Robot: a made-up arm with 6 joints. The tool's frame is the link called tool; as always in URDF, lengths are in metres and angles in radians. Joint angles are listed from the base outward. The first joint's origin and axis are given. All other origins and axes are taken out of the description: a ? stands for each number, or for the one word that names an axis. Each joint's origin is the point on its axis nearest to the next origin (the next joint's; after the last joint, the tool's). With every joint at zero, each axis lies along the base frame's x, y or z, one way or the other. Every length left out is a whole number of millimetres.
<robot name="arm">
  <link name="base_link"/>
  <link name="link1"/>
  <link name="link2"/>
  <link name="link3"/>
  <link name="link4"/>
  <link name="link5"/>
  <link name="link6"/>
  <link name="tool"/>
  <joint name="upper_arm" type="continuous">
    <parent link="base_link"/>
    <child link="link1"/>
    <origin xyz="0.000 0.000 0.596"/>
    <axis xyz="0 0 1"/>
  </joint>
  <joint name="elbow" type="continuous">
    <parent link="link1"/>
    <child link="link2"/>
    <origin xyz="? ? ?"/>
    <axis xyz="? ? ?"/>
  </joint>
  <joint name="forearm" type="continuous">
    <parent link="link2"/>
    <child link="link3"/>
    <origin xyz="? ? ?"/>
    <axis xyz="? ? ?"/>
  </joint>
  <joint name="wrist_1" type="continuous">
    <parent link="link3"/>
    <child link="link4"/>
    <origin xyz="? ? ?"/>
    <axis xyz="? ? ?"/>
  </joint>
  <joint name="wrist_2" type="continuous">
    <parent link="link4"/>
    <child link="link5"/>
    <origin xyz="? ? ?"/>
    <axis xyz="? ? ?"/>
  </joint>
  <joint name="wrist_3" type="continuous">
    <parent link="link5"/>
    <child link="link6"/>
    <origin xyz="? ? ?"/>
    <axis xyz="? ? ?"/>
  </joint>
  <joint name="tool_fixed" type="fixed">
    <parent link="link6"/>
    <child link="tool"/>
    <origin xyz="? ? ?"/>
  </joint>
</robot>
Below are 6 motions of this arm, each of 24 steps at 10 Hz.
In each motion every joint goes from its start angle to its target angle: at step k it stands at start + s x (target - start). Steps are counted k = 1, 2, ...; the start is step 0. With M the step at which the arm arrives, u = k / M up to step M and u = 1 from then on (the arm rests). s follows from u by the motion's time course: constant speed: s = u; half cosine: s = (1 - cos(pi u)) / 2; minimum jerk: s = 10 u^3 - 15 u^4 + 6 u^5.
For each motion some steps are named. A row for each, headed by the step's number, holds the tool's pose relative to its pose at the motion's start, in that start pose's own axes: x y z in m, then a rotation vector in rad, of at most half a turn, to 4 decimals.
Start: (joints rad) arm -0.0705 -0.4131 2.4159 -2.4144 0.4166 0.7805
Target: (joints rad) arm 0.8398 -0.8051 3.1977 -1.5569 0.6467 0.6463
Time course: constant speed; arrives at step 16
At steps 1, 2, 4, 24:
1: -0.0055 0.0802 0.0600 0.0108 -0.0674 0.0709
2: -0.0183 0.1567 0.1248 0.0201 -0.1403 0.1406
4: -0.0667 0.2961 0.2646 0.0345 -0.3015 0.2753
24: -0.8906 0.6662 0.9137 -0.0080 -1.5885 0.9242

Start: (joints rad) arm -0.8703 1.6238 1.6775 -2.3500 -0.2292 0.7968
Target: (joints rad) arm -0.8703 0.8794 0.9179 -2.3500 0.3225 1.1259
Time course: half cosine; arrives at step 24
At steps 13, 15, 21, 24:
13: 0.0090 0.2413 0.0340 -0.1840 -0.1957 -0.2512
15: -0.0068 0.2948 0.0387 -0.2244 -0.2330 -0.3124
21: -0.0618 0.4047 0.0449 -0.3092 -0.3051 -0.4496
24: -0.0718 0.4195 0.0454 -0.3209 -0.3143 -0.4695

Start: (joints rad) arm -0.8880 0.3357 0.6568 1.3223 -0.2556 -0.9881
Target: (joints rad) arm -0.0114 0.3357 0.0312 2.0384 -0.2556 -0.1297
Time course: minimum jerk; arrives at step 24
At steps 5, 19, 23, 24:
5: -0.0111 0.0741 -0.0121 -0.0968 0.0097 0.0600
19: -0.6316 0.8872 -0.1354 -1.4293 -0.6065 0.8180
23: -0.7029 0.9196 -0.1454 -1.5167 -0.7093 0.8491
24: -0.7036 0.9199 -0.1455 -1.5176 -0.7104 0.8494

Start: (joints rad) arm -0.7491 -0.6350 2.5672 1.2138 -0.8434 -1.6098
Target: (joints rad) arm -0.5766 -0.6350 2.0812 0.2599 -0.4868 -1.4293
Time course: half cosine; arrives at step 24
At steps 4, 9, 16, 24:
4: 0.0169 -0.0123 -0.0282 0.0116 0.0642 -0.0013
9: 0.0684 -0.0629 -0.1275 0.0771 0.2832 -0.0135
16: 0.1285 -0.1745 -0.2936 0.2880 0.6149 -0.0707
24: 0.1461 -0.2457 -0.3766 0.4527 0.7514 -0.1263

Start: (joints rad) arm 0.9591 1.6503 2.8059 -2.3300 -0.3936 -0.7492
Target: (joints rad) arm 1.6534 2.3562 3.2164 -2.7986 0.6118 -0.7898
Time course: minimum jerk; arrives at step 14
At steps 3, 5, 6, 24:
3: -0.0209 -0.0509 0.0221 0.0845 -0.0511 0.0478
5: -0.0792 -0.1905 0.0638 0.2980 -0.2004 0.1487
6: -0.1236 -0.2927 0.0789 0.4414 -0.3181 0.1998
24: -0.4124 -0.8243 -0.0528 1.0685 -1.0970 0.1989

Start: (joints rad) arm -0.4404 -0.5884 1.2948 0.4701 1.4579 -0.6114
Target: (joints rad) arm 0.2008 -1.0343 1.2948 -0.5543 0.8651 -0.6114
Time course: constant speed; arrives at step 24
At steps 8, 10, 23, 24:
8: 0.0669 -0.2150 0.2293 -0.0061 -0.2567 -0.4944
10: 0.0652 -0.2670 0.2931 0.0100 -0.3267 -0.6104
23: -0.1000 -0.5352 0.7277 0.2706 -0.8560 -1.2160
24: -0.1216 -0.5491 0.7609 0.3005 -0.9023 -1.2479

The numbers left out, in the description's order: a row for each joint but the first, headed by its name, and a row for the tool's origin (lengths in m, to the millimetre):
elbow: xyz 0.114 0.000 0.000, axis 0 1 0
forearm: xyz 0.000 0.000 0.672, axis 0 -1 0
wrist_1: xyz 0.781 0.000 0.103, axis -1 0 0
wrist_2: xyz 0.000 0.000 0.000, axis 0 -1 0
wrist_3: xyz 0.141 0.000 0.000, axis -1 0 0
tool: xyz 0.000 0.000 0.000

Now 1 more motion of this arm.
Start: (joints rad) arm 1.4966 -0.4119 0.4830 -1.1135 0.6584 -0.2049
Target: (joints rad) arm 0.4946 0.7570 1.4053 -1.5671 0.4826 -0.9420
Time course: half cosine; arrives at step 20
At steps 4, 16, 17, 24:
4: 0.0545 -0.0720 -0.0182 0.0176 -0.0320 -0.0116
16: 0.4159 -0.6628 0.5843 0.2580 -0.4302 0.0685
17: 0.4177 -0.6752 0.6455 0.2743 -0.4523 0.0845
24: 0.4161 -0.6874 0.7293 0.2964 -0.4813 0.1079

